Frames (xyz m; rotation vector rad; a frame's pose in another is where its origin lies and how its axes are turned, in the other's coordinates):
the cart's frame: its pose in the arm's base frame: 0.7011 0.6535 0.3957 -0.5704 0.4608 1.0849
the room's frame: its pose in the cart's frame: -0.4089 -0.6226 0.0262 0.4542 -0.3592 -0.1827
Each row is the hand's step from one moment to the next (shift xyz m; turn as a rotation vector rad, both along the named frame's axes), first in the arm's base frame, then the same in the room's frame.
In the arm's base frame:
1: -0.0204 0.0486 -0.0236 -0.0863 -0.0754 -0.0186
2: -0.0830 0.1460 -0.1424 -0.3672 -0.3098 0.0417
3: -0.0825 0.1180 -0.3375 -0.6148 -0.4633 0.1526
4: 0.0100 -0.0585 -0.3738 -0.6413 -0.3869 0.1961
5: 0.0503 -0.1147 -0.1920 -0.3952 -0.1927 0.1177
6: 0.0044 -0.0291 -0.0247 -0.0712 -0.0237 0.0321
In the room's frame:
1: 0.0297 0.0447 -0.0214 -0.1035 0.0114 -0.0513
2: 0.0958 0.1420 -0.1384 -0.4662 0.0696 -0.1018
3: 0.1302 0.1006 -0.3280 -0.7631 0.1629 -0.0840
4: 0.0680 -0.0892 -0.3615 -0.7356 0.2383 -0.0393
5: 0.0007 -0.1355 -0.1849 -0.4189 0.1769 -0.0210
6: -0.0117 -0.0254 -0.0263 -0.0704 0.0404 0.0081

